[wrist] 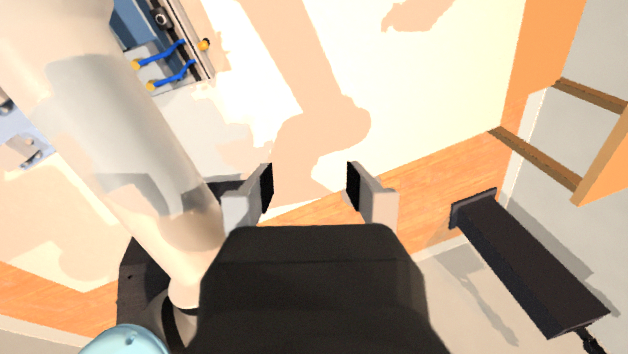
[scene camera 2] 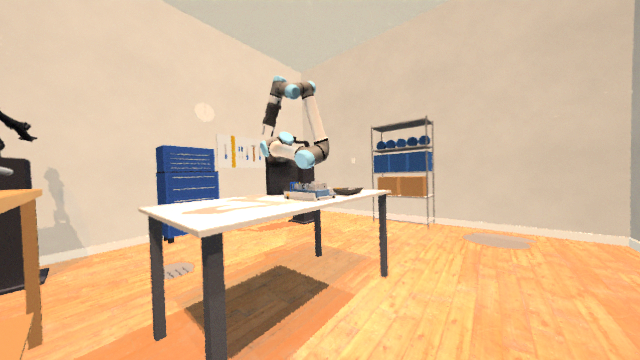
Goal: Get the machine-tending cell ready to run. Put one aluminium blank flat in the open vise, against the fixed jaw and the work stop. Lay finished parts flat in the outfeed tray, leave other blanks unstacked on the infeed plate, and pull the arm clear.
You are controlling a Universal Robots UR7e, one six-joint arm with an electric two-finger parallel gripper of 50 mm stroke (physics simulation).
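Frame: origin at the arm's base, x down, y left, z ahead, level; metres.
Seen in the pictures: gripper, fingertip midpoint: (wrist: pixel 309 177) (scene camera 2: pixel 267 135).
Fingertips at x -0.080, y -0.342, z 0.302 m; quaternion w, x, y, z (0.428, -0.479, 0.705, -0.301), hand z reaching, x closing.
Note:
A point is followed by its place in that frame.
My gripper (scene camera 2: pixel 268 132) @(x -0.080, y -0.342, z 0.302 m) (wrist: pixel 309 177) @(x -0.080, y -0.342, z 0.302 m) is open and empty, with its fingers apart high above the table. The vise assembly (scene camera 2: pixel 313 192) @(x 0.279, y -0.195, z 0.544 m) (wrist: pixel 134 24) @(x 0.267, y -0.164, z 0.415 m) has a blue body; two blue hoses (wrist: pixel 167 55) @(x 0.218, y -0.197, z 0.366 m) with yellow ends cross its grey block in the wrist view. A pale blue plate (wrist: pixel 15 120) @(x 0.319, y 0.174, z 0.367 m) with grey metal pieces shows in part at the left edge of the wrist view. A dark shallow tray (scene camera 2: pixel 348 190) @(x 0.288, y 0.095, z 0.607 m) sits beside the vise in the scene view. The arm hides part of the vise area in the wrist view. I cannot make out a separate blank, or whether the vise holds one.
The white table (scene camera 2: pixel 210 215) @(x 0.328, y -0.761, z 0.484 m) (wrist: pixel 425 90) @(x 0.327, y -0.658, z 0.068 m) carries the vise and tray. My own arm link (wrist: pixel 125 130) @(x -0.008, y -0.217, z 0.357 m) runs close on the left of the wrist view. A black pedestal (wrist: pixel 530 265) stands beyond the table's edge. A shelf rack (scene camera 2: pixel 402 124) and a blue tool cabinet (scene camera 2: pixel 186 160) stand behind.

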